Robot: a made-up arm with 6 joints.
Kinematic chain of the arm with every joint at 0, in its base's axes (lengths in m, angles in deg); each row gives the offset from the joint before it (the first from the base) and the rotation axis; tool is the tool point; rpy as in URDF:
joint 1: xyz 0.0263 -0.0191 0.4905 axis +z
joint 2: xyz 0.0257 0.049 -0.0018 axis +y
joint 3: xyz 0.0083 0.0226 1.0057 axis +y
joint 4: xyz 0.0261 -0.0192 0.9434 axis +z
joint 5: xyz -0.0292 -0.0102 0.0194 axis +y
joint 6: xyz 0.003 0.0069 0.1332 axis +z
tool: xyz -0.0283 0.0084 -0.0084 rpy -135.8 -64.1 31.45
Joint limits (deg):
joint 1: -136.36..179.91
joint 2: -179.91..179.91
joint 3: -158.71..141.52
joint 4: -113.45..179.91
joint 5: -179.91..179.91
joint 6: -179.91..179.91
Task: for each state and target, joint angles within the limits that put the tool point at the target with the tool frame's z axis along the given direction. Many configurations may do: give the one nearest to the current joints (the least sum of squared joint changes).
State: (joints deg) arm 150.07 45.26 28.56 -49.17 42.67 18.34
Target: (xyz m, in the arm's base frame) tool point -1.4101 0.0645 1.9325 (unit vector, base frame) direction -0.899 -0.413 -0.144
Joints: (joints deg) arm 178.01 43.53 0.97 -90.93 75.62 51.61
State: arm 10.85 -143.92 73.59 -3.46 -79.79 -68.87
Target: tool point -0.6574 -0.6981 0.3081 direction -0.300 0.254 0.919
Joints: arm 48.50 -160.37 127.65 5.78 -75.36 -57.59
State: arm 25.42 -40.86 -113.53 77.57 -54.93 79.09
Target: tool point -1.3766 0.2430 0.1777 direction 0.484 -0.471 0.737
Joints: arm -13.66 -58.13 -89.63 88.73 -51.36 95.81
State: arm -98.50 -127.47 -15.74 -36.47 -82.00 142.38
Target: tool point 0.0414 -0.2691 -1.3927 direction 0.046 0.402 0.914
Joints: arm -112.13 -167.67 -30.65 -33.31 -79.14 104.07
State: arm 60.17 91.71 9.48 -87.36 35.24 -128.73
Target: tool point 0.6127 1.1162 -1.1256 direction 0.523 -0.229 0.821
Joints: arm 62.68 133.40 13.77 -80.12 32.07 -115.30
